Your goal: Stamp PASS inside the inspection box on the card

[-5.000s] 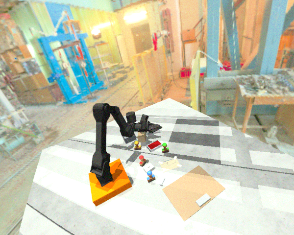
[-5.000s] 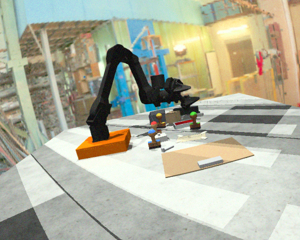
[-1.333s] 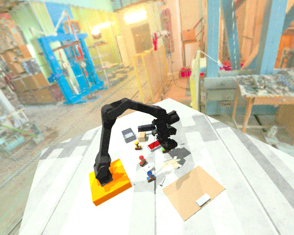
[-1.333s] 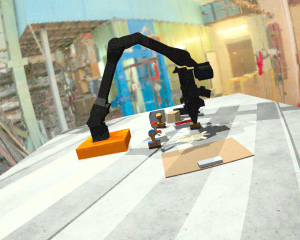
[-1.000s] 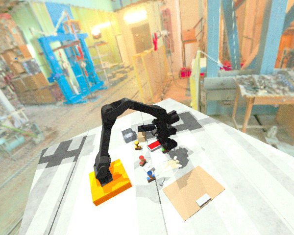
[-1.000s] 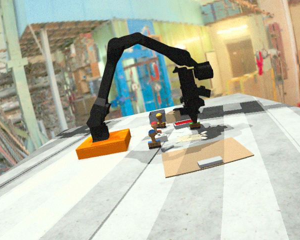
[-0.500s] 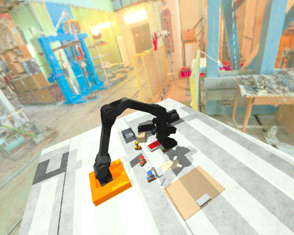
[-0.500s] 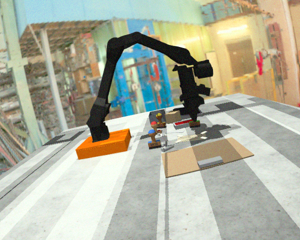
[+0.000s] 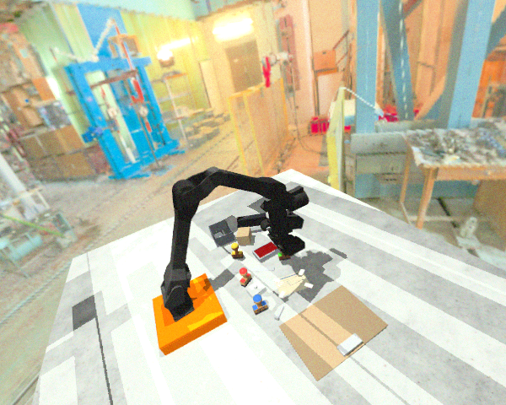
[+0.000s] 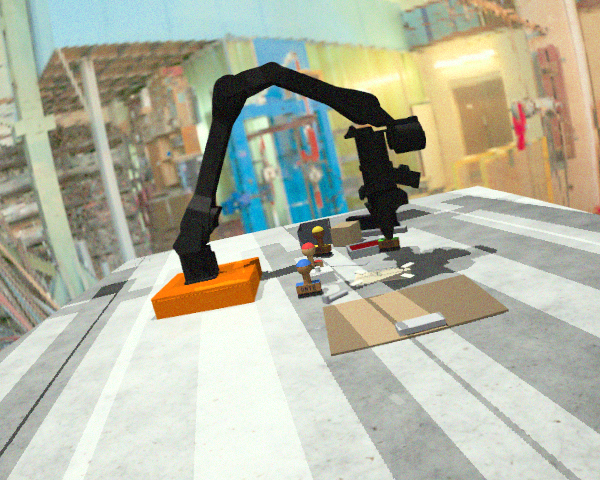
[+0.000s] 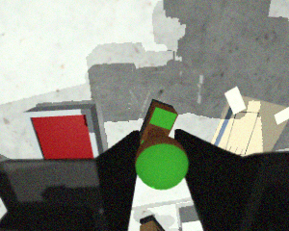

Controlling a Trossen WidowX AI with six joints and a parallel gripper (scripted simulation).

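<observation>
Right now my gripper tip is 2 cm past the ink pad, 9 cm to the right of it and 4 cm above it. From my gripper tip the other things lie so: card (5 cm behind, 9 cm to the right, 4 cm below); then green-knobbed stamp (right at my gripper tip); then red-knobbed stamp (16 cm behind, 2 cm to the left, 2 cm below).
</observation>
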